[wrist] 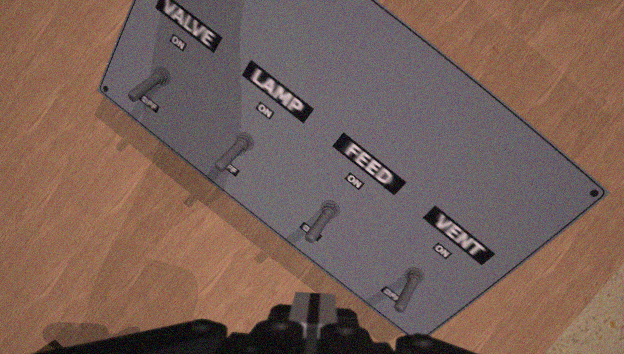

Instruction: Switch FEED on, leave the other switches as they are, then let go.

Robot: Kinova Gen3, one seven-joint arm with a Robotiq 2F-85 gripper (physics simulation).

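Frame: origin at the arm's base, x ahead, y left, z up, level; millimetres.
Where they show: gripper, fingertip midpoint: [313, 321].
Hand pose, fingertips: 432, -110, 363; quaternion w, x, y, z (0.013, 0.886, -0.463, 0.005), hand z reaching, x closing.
Each offset is from my fingertips to the centre of the thing, as dx, dy, dz. "spot": to the spot under its first point. Level surfaces: height alone.
The FEED switch @(spot: +1, -7, -330) [321, 222] is a grey toggle lever on a grey panel @(+90, +53, -382) [450, 150]. Its lever leans down over its OFF label, away from the ON label @(spot: +56, -8, -331) [354, 181]. The VALVE lever @(-2, +233, -335) [148, 85], the LAMP lever @(-2, +113, -335) [233, 152] and the VENT lever @(-2, -127, -335) [408, 290] also lean to their OFF sides. My gripper [313, 321] is shut and empty at the bottom middle of the wrist view. In the picture its fingertips are below the FEED lever and left of the VENT lever, apart from both.
The panel lies on a wooden table top @(dz -450) [65, 200] and casts a shadow along its lower left edge. Dark screws sit at panel corners. A speckled, light surface [595, 320] shows at the lower right.
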